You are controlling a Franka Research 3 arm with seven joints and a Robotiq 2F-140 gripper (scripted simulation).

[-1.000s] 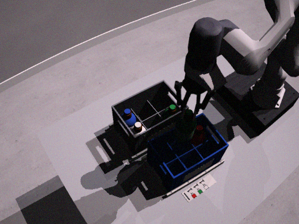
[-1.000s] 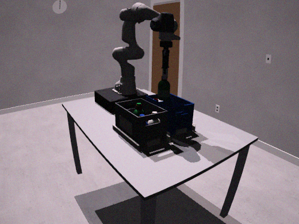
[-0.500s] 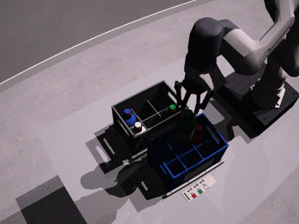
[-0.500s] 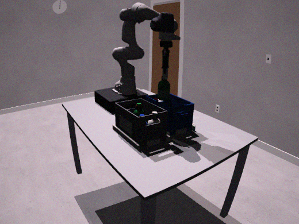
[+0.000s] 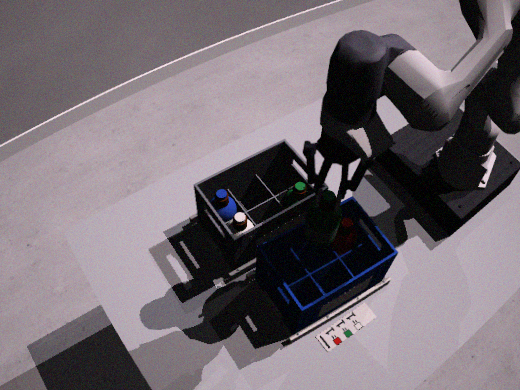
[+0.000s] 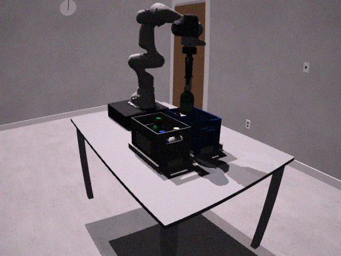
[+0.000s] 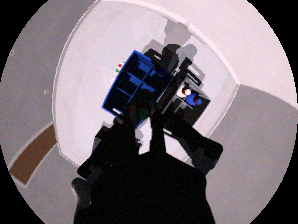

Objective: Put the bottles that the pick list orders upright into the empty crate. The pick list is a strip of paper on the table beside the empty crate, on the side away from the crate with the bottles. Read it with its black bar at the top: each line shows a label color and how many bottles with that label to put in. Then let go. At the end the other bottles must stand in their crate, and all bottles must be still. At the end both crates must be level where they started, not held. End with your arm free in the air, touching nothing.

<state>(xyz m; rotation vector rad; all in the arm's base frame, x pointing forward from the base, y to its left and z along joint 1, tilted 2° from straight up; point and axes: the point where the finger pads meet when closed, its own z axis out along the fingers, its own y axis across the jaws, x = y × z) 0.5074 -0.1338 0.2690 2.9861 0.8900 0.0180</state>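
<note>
Right now the blue crate is 26 cm below my hand, 4 cm to the left of it and 1 cm ahead of it. Also, from my hand: black crate: 26 cm below, 19 cm to the right, 1 cm behind; white-labelled bottle: 26 cm below, 17 cm to the right, 8 cm ahead; red-label bottle: 26 cm below, 9 cm behind, 2 cm to the left.
</note>
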